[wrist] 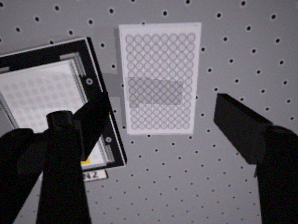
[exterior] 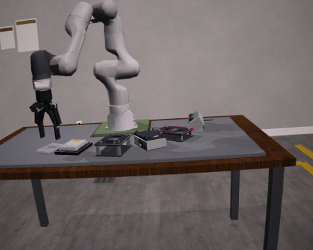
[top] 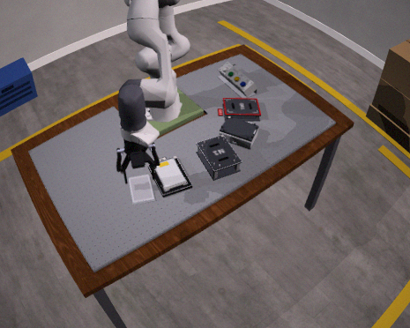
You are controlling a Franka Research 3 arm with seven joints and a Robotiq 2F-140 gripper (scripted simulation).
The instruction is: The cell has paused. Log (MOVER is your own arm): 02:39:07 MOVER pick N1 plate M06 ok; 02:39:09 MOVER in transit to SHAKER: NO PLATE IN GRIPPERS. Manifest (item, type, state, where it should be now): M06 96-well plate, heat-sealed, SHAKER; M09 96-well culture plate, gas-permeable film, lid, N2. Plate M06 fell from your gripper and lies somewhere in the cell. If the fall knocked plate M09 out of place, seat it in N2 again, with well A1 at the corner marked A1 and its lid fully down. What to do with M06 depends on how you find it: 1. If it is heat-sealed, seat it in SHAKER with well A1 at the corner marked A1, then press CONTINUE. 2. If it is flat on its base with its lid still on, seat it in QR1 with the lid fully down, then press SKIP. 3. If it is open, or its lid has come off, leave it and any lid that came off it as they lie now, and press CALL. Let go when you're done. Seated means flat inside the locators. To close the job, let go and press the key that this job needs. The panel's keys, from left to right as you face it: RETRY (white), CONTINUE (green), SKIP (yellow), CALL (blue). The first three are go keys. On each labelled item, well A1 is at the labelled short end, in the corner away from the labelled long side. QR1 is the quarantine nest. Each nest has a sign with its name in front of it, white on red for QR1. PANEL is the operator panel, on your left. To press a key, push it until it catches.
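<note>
The heat-sealed plate is 10 mm ahead of my hand and 70 mm below it. From my hand the other things lie so: blue call key: 220 mm behind, 700 mm to the left, 10 mm below; yellow skip key: 270 mm behind, 710 mm to the left, 10 mm below; dark nest N1: 60 mm ahead, 320 mm to the left, 30 mm below.
</note>
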